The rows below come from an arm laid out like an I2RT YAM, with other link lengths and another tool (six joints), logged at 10 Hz.
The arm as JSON. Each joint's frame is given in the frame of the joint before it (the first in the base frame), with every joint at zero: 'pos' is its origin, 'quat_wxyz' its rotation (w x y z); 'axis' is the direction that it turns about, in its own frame. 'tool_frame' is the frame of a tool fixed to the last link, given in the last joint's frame.
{
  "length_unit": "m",
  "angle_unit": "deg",
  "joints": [
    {
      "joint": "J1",
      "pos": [
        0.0,
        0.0,
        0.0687
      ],
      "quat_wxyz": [
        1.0,
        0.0,
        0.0,
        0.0
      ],
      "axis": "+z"
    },
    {
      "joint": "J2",
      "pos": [
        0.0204,
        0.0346,
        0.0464
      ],
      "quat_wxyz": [
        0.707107,
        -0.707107,
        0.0,
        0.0
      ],
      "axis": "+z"
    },
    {
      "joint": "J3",
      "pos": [
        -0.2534,
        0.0,
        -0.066
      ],
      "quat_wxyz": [
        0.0,
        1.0,
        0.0,
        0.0
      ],
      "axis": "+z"
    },
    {
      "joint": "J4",
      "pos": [
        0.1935,
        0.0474,
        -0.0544
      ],
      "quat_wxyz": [
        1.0,
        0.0,
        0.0,
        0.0
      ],
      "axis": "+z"
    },
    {
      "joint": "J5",
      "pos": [
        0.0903,
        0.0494,
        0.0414
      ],
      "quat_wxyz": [
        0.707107,
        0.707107,
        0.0,
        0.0
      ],
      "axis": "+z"
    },
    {
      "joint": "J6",
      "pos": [
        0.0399,
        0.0,
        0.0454
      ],
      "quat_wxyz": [
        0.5,
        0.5,
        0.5,
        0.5
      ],
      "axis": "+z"
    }
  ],
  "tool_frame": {
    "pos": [
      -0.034,
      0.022,
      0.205
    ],
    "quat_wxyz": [
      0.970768,
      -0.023,
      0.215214,
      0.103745
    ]
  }
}
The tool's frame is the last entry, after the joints.
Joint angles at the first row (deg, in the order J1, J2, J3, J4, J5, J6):
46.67, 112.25, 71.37, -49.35, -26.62, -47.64
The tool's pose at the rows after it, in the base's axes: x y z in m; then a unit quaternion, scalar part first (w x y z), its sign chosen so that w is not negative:
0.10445, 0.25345, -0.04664, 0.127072, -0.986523, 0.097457, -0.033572
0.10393, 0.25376, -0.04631, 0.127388, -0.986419, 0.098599, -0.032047
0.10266, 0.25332, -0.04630, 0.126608, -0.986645, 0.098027, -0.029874
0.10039, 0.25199, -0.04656, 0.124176, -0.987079, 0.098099, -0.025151
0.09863, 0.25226, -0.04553, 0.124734, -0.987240, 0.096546, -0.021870
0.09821, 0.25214, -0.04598, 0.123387, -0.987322, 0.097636, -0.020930
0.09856, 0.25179, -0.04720, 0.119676, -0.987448, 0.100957, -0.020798
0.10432, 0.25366, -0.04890, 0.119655, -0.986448, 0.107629, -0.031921
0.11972, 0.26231, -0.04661, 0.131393, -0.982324, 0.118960, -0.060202
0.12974, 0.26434, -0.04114, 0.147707, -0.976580, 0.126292, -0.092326
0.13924, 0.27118, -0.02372, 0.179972, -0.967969, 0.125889, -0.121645
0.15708, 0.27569, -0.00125, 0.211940, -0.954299, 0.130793, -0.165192
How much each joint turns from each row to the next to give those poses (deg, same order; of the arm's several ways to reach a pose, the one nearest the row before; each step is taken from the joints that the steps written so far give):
-0.01, -0.05, 0.00, -0.11, -0.19, 0.00
-0.03, 0.02, 0.00, -0.03, -0.17, 0.09
0.04, 0.08, 0.00, -0.16, -0.13, -0.06
-0.03, 0.25, 0.00, -0.36, -0.26, -0.11
0.09, 0.06, 0.17, -0.36, -0.31, -0.16
0.02, 0.13, 0.00, 0.01, 0.00, 0.15
0.00, 0.28, 0.09, 0.02, 0.19, 0.43
-0.04, -0.31, -0.25, 1.13, 0.91, 1.02
-0.04, -1.45, -0.01, 2.31, 1.63, 1.77
0.04, -3.97, -2.96, 3.21, 1.80, 1.27
-0.03, -5.01, -1.57, 1.67, 0.54, 0.11
-0.59, -5.74, -0.93, 1.32, 1.74, 0.15

